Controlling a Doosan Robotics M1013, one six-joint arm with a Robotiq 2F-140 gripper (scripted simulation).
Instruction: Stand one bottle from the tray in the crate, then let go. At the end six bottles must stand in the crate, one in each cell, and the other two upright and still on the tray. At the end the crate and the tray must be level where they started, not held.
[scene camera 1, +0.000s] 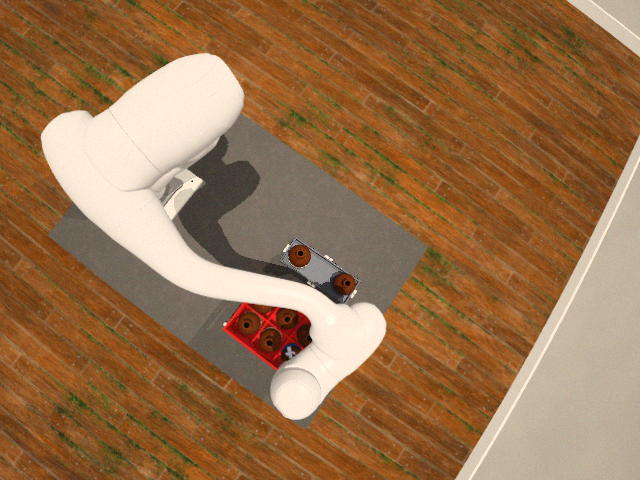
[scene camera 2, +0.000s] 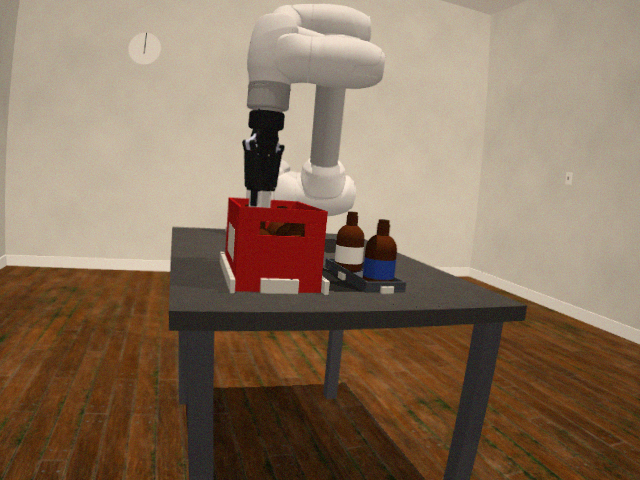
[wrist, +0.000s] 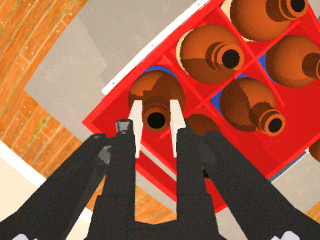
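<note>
The gripper (scene camera 2: 258, 221) is visible, and the wrist view shows the gripper (wrist: 156, 112) too. The scene also has a red crate (scene camera 2: 255, 256), which appears in the wrist view (wrist: 269, 154) as well. A grey tray (scene camera 1: 320, 271) is visible too, and scene camera 2 likewise shows the tray (scene camera 2: 355, 278).
</note>
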